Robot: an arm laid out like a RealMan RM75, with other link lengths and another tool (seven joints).
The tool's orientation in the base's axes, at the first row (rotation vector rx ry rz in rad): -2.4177, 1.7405, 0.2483
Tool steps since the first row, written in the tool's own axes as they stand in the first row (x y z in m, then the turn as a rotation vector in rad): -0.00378, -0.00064, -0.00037, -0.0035, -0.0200, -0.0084; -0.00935, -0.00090, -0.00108, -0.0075, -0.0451, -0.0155; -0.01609, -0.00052, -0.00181, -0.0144, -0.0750, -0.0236; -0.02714, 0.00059, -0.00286, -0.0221, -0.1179, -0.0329; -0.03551, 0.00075, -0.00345, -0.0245, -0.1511, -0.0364; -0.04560, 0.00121, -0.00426, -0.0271, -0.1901, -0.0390; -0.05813, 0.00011, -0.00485, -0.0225, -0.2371, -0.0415; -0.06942, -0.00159, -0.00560, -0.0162, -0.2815, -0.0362
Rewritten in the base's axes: -0.00056, 0.00361, 0.00122, 0.0183, 0.0077, 0.0095; -0.00202, 0.00868, 0.00315, 0.0412, 0.0177, 0.0180; -0.00445, 0.01463, 0.00535, 0.0677, 0.0317, 0.0282; -0.00890, 0.02426, 0.00879, 0.1065, 0.0503, 0.0401; -0.01164, 0.03181, 0.01122, 0.1374, 0.0622, 0.0449; -0.01519, 0.04081, 0.01424, 0.1737, 0.0763, 0.0491; -0.01803, 0.05260, 0.01762, 0.2198, 0.0862, 0.0517; -0.01991, 0.06340, 0.02090, 0.2637, 0.0955, 0.0463
